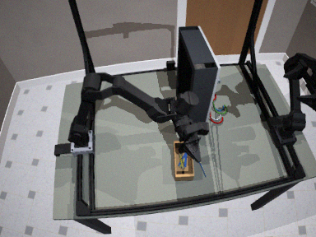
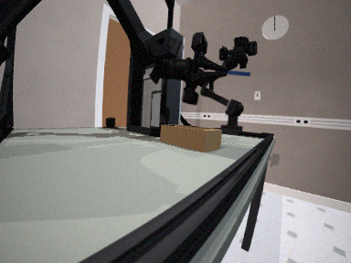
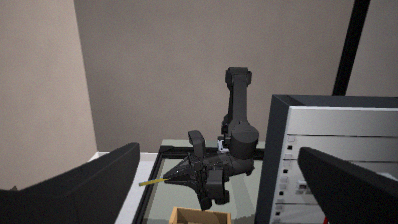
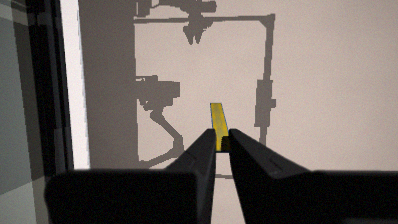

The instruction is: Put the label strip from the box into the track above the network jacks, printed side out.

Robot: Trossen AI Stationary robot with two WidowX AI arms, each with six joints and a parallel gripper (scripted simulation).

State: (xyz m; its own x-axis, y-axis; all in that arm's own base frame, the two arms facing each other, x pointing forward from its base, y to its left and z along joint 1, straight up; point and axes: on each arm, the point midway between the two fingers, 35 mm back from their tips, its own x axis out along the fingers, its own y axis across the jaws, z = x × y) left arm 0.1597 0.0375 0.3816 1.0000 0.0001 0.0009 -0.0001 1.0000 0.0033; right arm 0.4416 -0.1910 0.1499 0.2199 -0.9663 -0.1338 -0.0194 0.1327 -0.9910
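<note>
Now: the label strip 5 cm ahead of my right hand, 2 cm to the left of it and 1 cm below it. Also, from my right hand: box 5 cm behind, 2 cm to the right, 19 cm below.
Now: the label strip 300 mm to the right of my left hand, 240 mm below it and 140 mm ahead of it. Round my left hand: box (420 mm below, 340 mm to the right, 40 mm ahead).
</note>
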